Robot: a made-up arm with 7 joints. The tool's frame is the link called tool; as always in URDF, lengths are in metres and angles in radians. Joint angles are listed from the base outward.
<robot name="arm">
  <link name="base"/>
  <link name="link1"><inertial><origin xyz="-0.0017 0.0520 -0.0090"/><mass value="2.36"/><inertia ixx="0.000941" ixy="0" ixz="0" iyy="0.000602" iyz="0" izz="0.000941"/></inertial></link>
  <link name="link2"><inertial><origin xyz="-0.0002 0.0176 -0.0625"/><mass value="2.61"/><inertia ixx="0.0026" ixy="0" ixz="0" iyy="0.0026" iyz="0" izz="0.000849"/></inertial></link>
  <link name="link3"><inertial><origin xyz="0.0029 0.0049 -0.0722"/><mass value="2.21"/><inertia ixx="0.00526" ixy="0" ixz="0" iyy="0.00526" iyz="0" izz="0.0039"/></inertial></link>
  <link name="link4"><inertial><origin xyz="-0.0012 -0.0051 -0.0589"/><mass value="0.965"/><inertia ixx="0.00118" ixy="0" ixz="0" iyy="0.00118" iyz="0" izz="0.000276"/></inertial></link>
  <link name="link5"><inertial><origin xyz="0.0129 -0.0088 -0.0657"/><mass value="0.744"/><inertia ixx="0.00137" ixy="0" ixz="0" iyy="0.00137" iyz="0" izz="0.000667"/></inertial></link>
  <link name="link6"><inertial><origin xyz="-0.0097 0.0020 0.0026"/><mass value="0.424"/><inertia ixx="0.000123" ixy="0" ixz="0" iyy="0.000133" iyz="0" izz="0.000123"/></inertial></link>
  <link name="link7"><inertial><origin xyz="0.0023 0.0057 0.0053"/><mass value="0.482"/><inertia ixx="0.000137" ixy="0" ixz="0" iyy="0.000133" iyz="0" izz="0.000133"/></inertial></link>
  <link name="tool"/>
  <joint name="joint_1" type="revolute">
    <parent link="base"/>
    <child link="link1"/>
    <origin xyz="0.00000 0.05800 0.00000" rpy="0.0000 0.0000 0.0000"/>
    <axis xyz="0 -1 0"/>
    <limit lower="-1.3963" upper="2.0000"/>
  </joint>
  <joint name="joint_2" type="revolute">
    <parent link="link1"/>
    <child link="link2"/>
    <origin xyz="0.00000 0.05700 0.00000" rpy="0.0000 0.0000 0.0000"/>
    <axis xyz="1 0 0"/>
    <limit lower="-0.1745" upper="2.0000"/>
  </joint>
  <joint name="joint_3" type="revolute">
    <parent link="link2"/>
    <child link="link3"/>
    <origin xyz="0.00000 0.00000 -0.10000" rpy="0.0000 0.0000 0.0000"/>
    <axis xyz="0 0 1"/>
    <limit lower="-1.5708" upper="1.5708"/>
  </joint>
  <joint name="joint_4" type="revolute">
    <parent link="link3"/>
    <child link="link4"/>
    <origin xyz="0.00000 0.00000 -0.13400" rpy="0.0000 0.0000 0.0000"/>
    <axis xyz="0 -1 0"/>
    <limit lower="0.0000" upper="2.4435"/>
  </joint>
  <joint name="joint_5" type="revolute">
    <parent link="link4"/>
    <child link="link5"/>
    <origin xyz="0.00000 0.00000 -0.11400" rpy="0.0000 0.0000 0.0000"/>
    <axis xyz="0 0 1"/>
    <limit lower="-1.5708" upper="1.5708"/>
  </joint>
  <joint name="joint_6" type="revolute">
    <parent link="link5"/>
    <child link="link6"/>
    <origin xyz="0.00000 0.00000 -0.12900" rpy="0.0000 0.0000 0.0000"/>
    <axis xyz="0 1 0"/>
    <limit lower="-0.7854" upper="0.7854"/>
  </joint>
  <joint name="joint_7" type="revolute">
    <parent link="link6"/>
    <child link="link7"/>
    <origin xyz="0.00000 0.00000 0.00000" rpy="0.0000 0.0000 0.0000"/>
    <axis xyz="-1 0 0"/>
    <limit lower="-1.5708" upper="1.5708"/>
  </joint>
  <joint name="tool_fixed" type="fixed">
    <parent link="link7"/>
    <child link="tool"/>
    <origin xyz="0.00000 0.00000 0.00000" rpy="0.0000 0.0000 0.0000"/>
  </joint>
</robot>
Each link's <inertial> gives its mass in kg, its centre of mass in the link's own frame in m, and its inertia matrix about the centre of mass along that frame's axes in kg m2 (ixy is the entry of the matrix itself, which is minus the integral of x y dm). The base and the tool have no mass. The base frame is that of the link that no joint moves.
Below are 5 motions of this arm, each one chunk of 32 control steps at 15 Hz.
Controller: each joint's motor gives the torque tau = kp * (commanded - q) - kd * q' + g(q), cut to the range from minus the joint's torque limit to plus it. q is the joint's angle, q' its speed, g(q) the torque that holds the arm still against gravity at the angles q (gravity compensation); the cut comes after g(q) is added. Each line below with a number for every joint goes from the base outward.
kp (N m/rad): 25 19 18 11 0.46 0.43 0.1
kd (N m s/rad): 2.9 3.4 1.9 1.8 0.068 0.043 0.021
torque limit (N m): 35 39 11 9.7 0.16 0.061 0.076
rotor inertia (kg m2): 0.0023 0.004 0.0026 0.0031 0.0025 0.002 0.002
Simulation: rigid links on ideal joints. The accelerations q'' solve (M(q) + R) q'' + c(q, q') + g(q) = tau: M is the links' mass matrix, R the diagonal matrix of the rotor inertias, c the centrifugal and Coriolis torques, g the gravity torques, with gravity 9.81 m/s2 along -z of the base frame. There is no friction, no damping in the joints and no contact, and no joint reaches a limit. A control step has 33 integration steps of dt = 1/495 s. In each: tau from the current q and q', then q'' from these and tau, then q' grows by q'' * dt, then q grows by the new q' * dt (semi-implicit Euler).
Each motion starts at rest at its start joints. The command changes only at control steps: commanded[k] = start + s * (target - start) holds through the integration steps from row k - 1 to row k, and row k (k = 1, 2, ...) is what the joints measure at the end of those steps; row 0 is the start. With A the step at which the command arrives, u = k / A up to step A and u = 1 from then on. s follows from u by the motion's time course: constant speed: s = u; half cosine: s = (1 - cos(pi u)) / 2; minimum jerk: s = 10 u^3 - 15 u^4 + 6 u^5; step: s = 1 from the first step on.
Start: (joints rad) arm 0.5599 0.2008 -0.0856 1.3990 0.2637 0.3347 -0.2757
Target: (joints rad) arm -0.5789 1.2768 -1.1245 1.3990 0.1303 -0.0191 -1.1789
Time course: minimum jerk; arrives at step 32
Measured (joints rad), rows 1 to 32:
1: 0.5599 0.2009 -0.0857 1.3990 0.2637 0.3347 -0.2757
2: 0.5594 0.2015 -0.0867 1.3993 0.2638 0.3345 -0.2758
3: 0.5579 0.2033 -0.0895 1.4000 0.2639 0.3338 -0.2763
4: 0.5541 0.2072 -0.0953 1.4014 0.2639 0.3324 -0.2779
5: 0.5467 0.2141 -0.1051 1.4032 0.2636 0.3297 -0.2812
6: 0.5346 0.2249 -0.1196 1.4054 0.2628 0.3255 -0.2871
7: 0.5167 0.2402 -0.1393 1.4076 0.2612 0.3193 -0.2965
8: 0.4923 0.2605 -0.1646 1.4095 0.2589 0.3111 -0.3099
9: 0.4611 0.2861 -0.1954 1.4108 0.2556 0.3006 -0.3279
10: 0.4230 0.3171 -0.2318 1.4115 0.2514 0.2880 -0.3506
11: 0.3783 0.3535 -0.2734 1.4115 0.2464 0.2732 -0.3781
12: 0.3275 0.3949 -0.3199 1.4107 0.2404 0.2564 -0.4104
13: 0.2713 0.4409 -0.3708 1.4092 0.2337 0.2379 -0.4472
14: 0.2104 0.4910 -0.4253 1.4071 0.2262 0.2180 -0.4883
15: 0.1458 0.5445 -0.4828 1.4045 0.2180 0.1970 -0.5332
16: 0.0784 0.6007 -0.5426 1.4017 0.2092 0.1752 -0.5816
17: 0.0093 0.6588 -0.6036 1.3986 0.2000 0.1532 -0.6329
18: -0.0603 0.7181 -0.6649 1.3956 0.1905 0.1311 -0.6864
19: -0.1292 0.7777 -0.7257 1.3928 0.1810 0.1097 -0.7415
20: -0.1962 0.8369 -0.7848 1.3903 0.1715 0.0891 -0.7972
21: -0.2601 0.8949 -0.8414 1.3882 0.1623 0.0698 -0.8526
22: -0.3198 0.9509 -0.8943 1.3866 0.1537 0.0522 -0.9066
23: -0.3743 1.0042 -0.9429 1.3855 0.1458 0.0364 -0.9580
24: -0.4228 1.0541 -0.9862 1.3848 0.1388 0.0226 -1.0057
25: -0.4647 1.0999 -1.0238 1.3844 0.1329 0.0109 -1.0487
26: -0.4998 1.1410 -1.0553 1.3843 0.1281 0.0012 -1.0862
27: -0.5279 1.1768 -1.0805 1.3843 0.1244 -0.0065 -1.1176
28: -0.5494 1.2069 -1.0997 1.3845 0.1218 -0.0123 -1.1428
29: -0.5648 1.2313 -1.1132 1.3848 0.1203 -0.0164 -1.1619
30: -0.5746 1.2499 -1.1216 1.3854 0.1197 -0.0190 -1.1753
31: -0.5798 1.2632 -1.1259 1.3862 0.1200 -0.0202 -1.1836
32: -0.5816 1.2718 -1.1271 1.3874 0.1211 -0.0206 -1.1876

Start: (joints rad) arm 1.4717 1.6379 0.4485 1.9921 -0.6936 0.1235 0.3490
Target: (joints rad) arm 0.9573 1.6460 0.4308 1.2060 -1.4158 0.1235 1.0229
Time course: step
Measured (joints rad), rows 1 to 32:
1: 1.2899 1.6737 0.5071 1.8363 -0.7267 0.1310 0.4074
2: 1.1462 1.6971 0.4784 1.6153 -0.8855 0.1196 0.5542
3: 1.0529 1.6875 0.4432 1.4500 -1.0997 0.1068 0.7251
4: 0.9983 1.6619 0.4191 1.3432 -1.2674 0.1050 0.8743
5: 0.9686 1.6364 0.4070 1.2771 -1.3677 0.1104 0.9826
6: 0.9542 1.6188 0.4037 1.2380 -1.4152 0.1170 1.0493
7: 0.9486 1.6107 0.4059 1.2165 -1.4313 0.1216 1.0824
8: 0.9481 1.6105 0.4110 1.2060 -1.4323 0.1238 1.0920
9: 0.9500 1.6155 0.4171 1.2021 -1.4281 0.1244 1.0874
10: 0.9529 1.6232 0.4229 1.2016 -1.4234 0.1243 1.0759
11: 0.9556 1.6313 0.4277 1.2026 -1.4199 0.1240 1.0622
12: 0.9577 1.6385 0.4311 1.2041 -1.4176 0.1237 1.0495
13: 0.9590 1.6440 0.4331 1.2055 -1.4164 0.1235 1.0390
14: 0.9595 1.6475 0.4340 1.2065 -1.4159 0.1234 1.0312
15: 0.9595 1.6493 0.4340 1.2071 -1.4157 0.1233 1.0260
16: 0.9592 1.6499 0.4334 1.2073 -1.4157 0.1233 1.0228
17: 0.9587 1.6495 0.4327 1.2072 -1.4157 0.1234 1.0212
18: 0.9581 1.6487 0.4319 1.2069 -1.4158 0.1234 1.0206
19: 0.9577 1.6478 0.4313 1.2066 -1.4158 0.1234 1.0207
20: 0.9574 1.6469 0.4308 1.2064 -1.4158 0.1235 1.0210
21: 0.9571 1.6462 0.4305 1.2061 -1.4158 0.1235 1.0215
22: 0.9570 1.6458 0.4304 1.2060 -1.4158 0.1235 1.0219
23: 0.9570 1.6456 0.4304 1.2059 -1.4158 0.1235 1.0223
24: 0.9571 1.6455 0.4305 1.2059 -1.4158 0.1235 1.0226
25: 0.9571 1.6455 0.4306 1.2059 -1.4158 0.1235 1.0228
26: 0.9572 1.6456 0.4307 1.2059 -1.4158 0.1235 1.0229
27: 0.9572 1.6458 0.4307 1.2059 -1.4158 0.1235 1.0229
28: 0.9573 1.6459 0.4308 1.2060 -1.4158 0.1235 1.0230
29: 0.9573 1.6460 0.4308 1.2060 -1.4158 0.1235 1.0230
30: 0.9573 1.6460 0.4309 1.2060 -1.4158 0.1235 1.0230
31: 0.9573 1.6461 0.4309 1.2060 -1.4158 0.1235 1.0230
32: 0.9573 1.6461 0.4308 1.2060 -1.4158 0.1235 1.0229

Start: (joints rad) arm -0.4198 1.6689 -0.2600 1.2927 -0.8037 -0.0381 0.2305
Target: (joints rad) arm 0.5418 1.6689 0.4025 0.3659 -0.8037 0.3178 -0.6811
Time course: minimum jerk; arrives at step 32
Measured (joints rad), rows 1 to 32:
1: -0.4197 1.6689 -0.2600 1.2926 -0.8037 -0.0381 0.2305
2: -0.4190 1.6686 -0.2596 1.2922 -0.8038 -0.0378 0.2303
3: -0.4170 1.6679 -0.2584 1.2908 -0.8040 -0.0369 0.2295
4: -0.4125 1.6666 -0.2557 1.2876 -0.8042 -0.0349 0.2276
5: -0.4047 1.6648 -0.2506 1.2817 -0.8045 -0.0314 0.2238
6: -0.3927 1.6628 -0.2426 1.2723 -0.8047 -0.0263 0.2174
7: -0.3759 1.6607 -0.2311 1.2588 -0.8049 -0.0193 0.2076
8: -0.3539 1.6587 -0.2157 1.2408 -0.8050 -0.0104 0.1938
9: -0.3265 1.6572 -0.1964 1.2179 -0.8051 0.0003 0.1758
10: -0.2937 1.6563 -0.1730 1.1901 -0.8050 0.0128 0.1532
11: -0.2557 1.6560 -0.1459 1.1576 -0.8049 0.0271 0.1261
12: -0.2130 1.6565 -0.1153 1.1205 -0.8046 0.0428 0.0945
13: -0.1660 1.6578 -0.0817 1.0794 -0.8043 0.0600 0.0587
14: -0.1156 1.6599 -0.0456 1.0346 -0.8038 0.0783 0.0190
15: -0.0624 1.6627 -0.0076 0.9869 -0.8032 0.0975 -0.0241
16: -0.0073 1.6661 0.0316 0.9368 -0.8026 0.1173 -0.0701
17: 0.0488 1.6700 0.0714 0.8850 -0.8018 0.1375 -0.1185
18: 0.1051 1.6742 0.1110 0.8324 -0.8010 0.1576 -0.1686
19: 0.1607 1.6784 0.1499 0.7796 -0.8003 0.1775 -0.2196
20: 0.2146 1.6823 0.1872 0.7274 -0.7996 0.1967 -0.2710
21: 0.2660 1.6857 0.2226 0.6767 -0.7991 0.2151 -0.3219
22: 0.3141 1.6883 0.2554 0.6282 -0.7987 0.2323 -0.3716
23: 0.3583 1.6900 0.2852 0.5825 -0.7986 0.2481 -0.4194
24: 0.3980 1.6905 0.3116 0.5404 -0.7988 0.2624 -0.4647
25: 0.4328 1.6901 0.3346 0.5025 -0.7991 0.2750 -0.5067
26: 0.4624 1.6886 0.3538 0.4692 -0.7997 0.2858 -0.5450
27: 0.4867 1.6863 0.3694 0.4409 -0.8004 0.2949 -0.5789
28: 0.5057 1.6835 0.3815 0.4176 -0.8012 0.3021 -0.6083
29: 0.5198 1.6804 0.3902 0.3993 -0.8021 0.3075 -0.6327
30: 0.5295 1.6773 0.3960 0.3858 -0.8028 0.3114 -0.6521
31: 0.5354 1.6744 0.3994 0.3766 -0.8035 0.3139 -0.6668
32: 0.5386 1.6720 0.4010 0.3709 -0.8041 0.3155 -0.6769

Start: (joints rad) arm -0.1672 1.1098 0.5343 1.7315 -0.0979 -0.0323 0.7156
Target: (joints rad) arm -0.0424 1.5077 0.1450 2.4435 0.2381 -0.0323 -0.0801
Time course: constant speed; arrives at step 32
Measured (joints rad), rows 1 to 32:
1: -0.1660 1.1119 0.5295 1.7350 -0.0956 -0.0320 0.7128
2: -0.1640 1.1169 0.5202 1.7448 -0.0902 -0.0317 0.7053
3: -0.1612 1.1244 0.5089 1.7600 -0.0826 -0.0316 0.6929
4: -0.1577 1.1339 0.4969 1.7787 -0.0736 -0.0318 0.6763
5: -0.1537 1.1449 0.4851 1.7994 -0.0637 -0.0321 0.6566
6: -0.1495 1.1569 0.4734 1.8212 -0.0533 -0.0323 0.6345
7: -0.1451 1.1694 0.4618 1.8434 -0.0427 -0.0326 0.6109
8: -0.1408 1.1822 0.4501 1.8659 -0.0321 -0.0327 0.5864
9: -0.1367 1.1950 0.4383 1.8884 -0.0214 -0.0328 0.5614
10: -0.1326 1.2077 0.4263 1.9108 -0.0108 -0.0328 0.5362
11: -0.1287 1.2203 0.4142 1.9332 -0.0003 -0.0328 0.5109
12: -0.1248 1.2328 0.4020 1.9555 0.0102 -0.0328 0.4856
13: -0.1209 1.2452 0.3898 1.9777 0.0207 -0.0328 0.4604
14: -0.1171 1.2576 0.3776 2.0000 0.0312 -0.0327 0.4353
15: -0.1133 1.2700 0.3654 2.0222 0.0417 -0.0327 0.4102
16: -0.1094 1.2824 0.3532 2.0445 0.0522 -0.0327 0.3852
17: -0.1055 1.2947 0.3410 2.0667 0.0626 -0.0327 0.3603
18: -0.1017 1.3071 0.3289 2.0890 0.0731 -0.0327 0.3353
19: -0.0978 1.3195 0.3167 2.1112 0.0836 -0.0327 0.3104
20: -0.0939 1.3319 0.3045 2.1334 0.0941 -0.0327 0.2855
21: -0.0900 1.3444 0.2924 2.1557 0.1046 -0.0327 0.2607
22: -0.0862 1.3568 0.2802 2.1779 0.1151 -0.0327 0.2358
23: -0.0823 1.3692 0.2680 2.2002 0.1256 -0.0327 0.2109
24: -0.0784 1.3816 0.2559 2.2224 0.1361 -0.0327 0.1860
25: -0.0745 1.3940 0.2437 2.2447 0.1466 -0.0327 0.1611
26: -0.0707 1.4064 0.2315 2.2669 0.1571 -0.0327 0.1362
27: -0.0668 1.4188 0.2194 2.2892 0.1676 -0.0327 0.1113
28: -0.0629 1.4312 0.2072 2.3114 0.1781 -0.0327 0.0864
29: -0.0590 1.4436 0.1950 2.3336 0.1886 -0.0327 0.0615
30: -0.0552 1.4560 0.1828 2.3559 0.1990 -0.0327 0.0366
31: -0.0513 1.4684 0.1707 2.3781 0.2095 -0.0327 0.0117
32: -0.0474 1.4809 0.1585 2.4004 0.2200 -0.0327 -0.0133

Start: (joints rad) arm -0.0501 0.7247 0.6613 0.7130 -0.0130 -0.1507 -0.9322
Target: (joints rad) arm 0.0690 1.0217 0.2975 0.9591 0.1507 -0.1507 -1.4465
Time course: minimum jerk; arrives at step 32
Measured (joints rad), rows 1 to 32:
1: -0.0501 0.7247 0.6613 0.7130 -0.0130 -0.1507 -0.9322
2: -0.0501 0.7248 0.6609 0.7131 -0.0129 -0.1507 -0.9323
3: -0.0500 0.7251 0.6599 0.7133 -0.0126 -0.1508 -0.9327
4: -0.0498 0.7259 0.6578 0.7138 -0.0121 -0.1509 -0.9337
5: -0.0492 0.7273 0.6543 0.7150 -0.0111 -0.1511 -0.9358
6: -0.0481 0.7296 0.6490 0.7169 -0.0096 -0.1513 -0.9395
7: -0.0465 0.7330 0.6420 0.7200 -0.0073 -0.1515 -0.9452
8: -0.0441 0.7378 0.6329 0.7242 -0.0043 -0.1517 -0.9533
9: -0.0409 0.7442 0.6220 0.7299 -0.0004 -0.1518 -0.9640
10: -0.0370 0.7523 0.6091 0.7370 0.0045 -0.1519 -0.9776
11: -0.0324 0.7621 0.5944 0.7456 0.0103 -0.1520 -0.9939
12: -0.0270 0.7736 0.5781 0.7555 0.0170 -0.1520 -1.0129
13: -0.0210 0.7867 0.5603 0.7668 0.0246 -0.1520 -1.0345
14: -0.0144 0.8013 0.5414 0.7792 0.0329 -0.1519 -1.0584
15: -0.0074 0.8171 0.5216 0.7926 0.0418 -0.1518 -1.0842
16: -0.0002 0.8338 0.5012 0.8066 0.0512 -0.1517 -1.1116
17: 0.0073 0.8513 0.4805 0.8212 0.0609 -0.1515 -1.1402
18: 0.0147 0.8690 0.4598 0.8360 0.0708 -0.1514 -1.1696
19: 0.0220 0.8868 0.4395 0.8508 0.0806 -0.1512 -1.1993
20: 0.0291 0.9044 0.4197 0.8653 0.0903 -0.1510 -1.2288
21: 0.0359 0.9214 0.4009 0.8792 0.0996 -0.1508 -1.2578
22: 0.0422 0.9376 0.3832 0.8925 0.1084 -0.1507 -1.2858
23: 0.0479 0.9527 0.3670 0.9048 0.1165 -0.1505 -1.3123
24: 0.0531 0.9666 0.3524 0.9161 0.1240 -0.1504 -1.3371
25: 0.0576 0.9790 0.3396 0.9261 0.1306 -0.1503 -1.3596
26: 0.0614 0.9898 0.3286 0.9348 0.1363 -0.1502 -1.3798
27: 0.0645 0.9991 0.3196 0.9422 0.1411 -0.1501 -1.3973
28: 0.0668 1.0066 0.3125 0.9481 0.1449 -0.1501 -1.4120
29: 0.0686 1.0126 0.3073 0.9527 0.1478 -0.1501 -1.4240
30: 0.0697 1.0170 0.3036 0.9560 0.1499 -0.1501 -1.4331
31: 0.0703 1.0200 0.3014 0.9582 0.1512 -0.1501 -1.4398
32: 0.0704 1.0219 0.3000 0.9594 0.1518 -0.1502 -1.4441

